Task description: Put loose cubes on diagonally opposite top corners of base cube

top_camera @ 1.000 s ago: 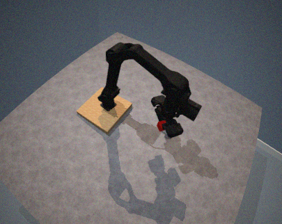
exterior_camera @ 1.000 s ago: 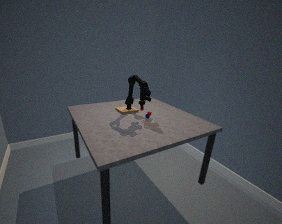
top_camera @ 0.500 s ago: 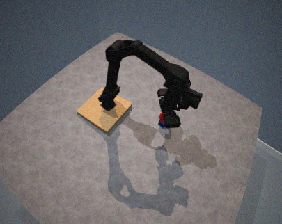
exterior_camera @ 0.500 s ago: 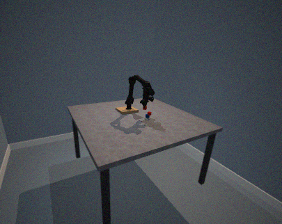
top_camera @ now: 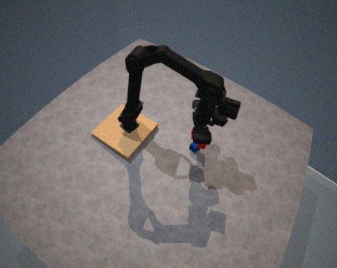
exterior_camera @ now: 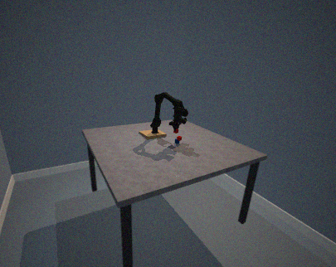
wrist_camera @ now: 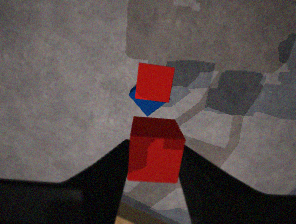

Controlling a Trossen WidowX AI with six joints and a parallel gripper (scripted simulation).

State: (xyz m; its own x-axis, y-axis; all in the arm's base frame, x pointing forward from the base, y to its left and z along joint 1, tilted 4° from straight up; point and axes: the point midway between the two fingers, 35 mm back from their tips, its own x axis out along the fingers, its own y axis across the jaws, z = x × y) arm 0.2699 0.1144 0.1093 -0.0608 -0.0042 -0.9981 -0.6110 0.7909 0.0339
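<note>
Right now the red cube is 60 mm below my gripper tip, 30 mm ahead of it and 20 mm to the left of it. From my gripper tip the other things lie so: blue cube (100 mm below, 10 mm to the left, 10 mm ahead).
</note>
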